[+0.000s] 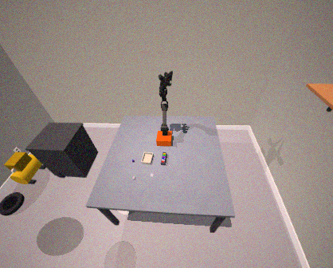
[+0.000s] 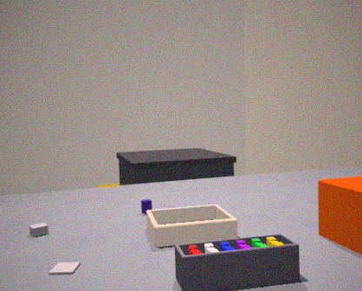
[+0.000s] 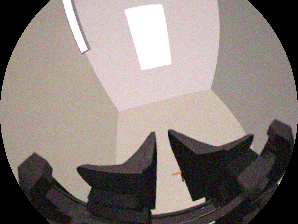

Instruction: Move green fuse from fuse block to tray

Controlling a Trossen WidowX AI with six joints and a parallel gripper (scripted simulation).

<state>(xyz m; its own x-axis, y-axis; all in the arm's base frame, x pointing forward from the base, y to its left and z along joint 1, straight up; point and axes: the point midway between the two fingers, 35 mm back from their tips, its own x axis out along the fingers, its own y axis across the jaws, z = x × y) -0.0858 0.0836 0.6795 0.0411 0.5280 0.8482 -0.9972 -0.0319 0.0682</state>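
Right now the green fuse is 36 cm ahead of my gripper tip, 12 cm to the right of it and 77 cm below it. Also, from my gripper tip: grey block: 61 cm ahead, 42 cm to the right, 79 cm below; tray: 38 cm ahead, 30 cm to the right, 79 cm below.
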